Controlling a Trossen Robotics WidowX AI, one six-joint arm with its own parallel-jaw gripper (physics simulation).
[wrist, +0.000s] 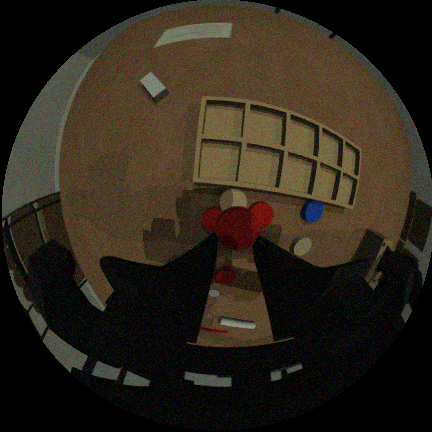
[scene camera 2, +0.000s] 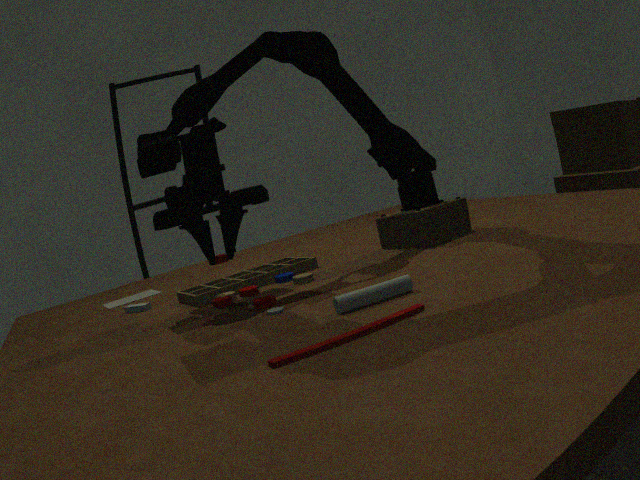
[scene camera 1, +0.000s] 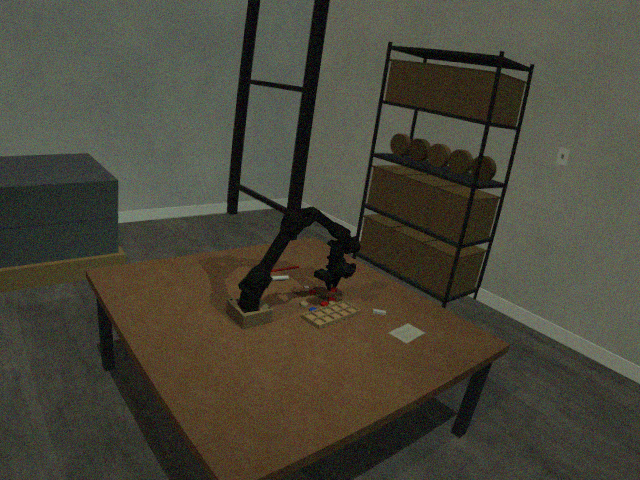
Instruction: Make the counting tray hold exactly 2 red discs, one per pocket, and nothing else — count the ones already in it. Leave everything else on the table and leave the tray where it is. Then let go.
Scene:
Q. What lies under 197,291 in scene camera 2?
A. A counting tray.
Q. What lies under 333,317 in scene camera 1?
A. A counting tray.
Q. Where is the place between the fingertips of my gripper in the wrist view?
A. At 235,238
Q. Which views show my gripper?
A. The wrist view, scene camera 2 and scene camera 1: all of them.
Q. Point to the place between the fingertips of my gripper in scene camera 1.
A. At 331,289

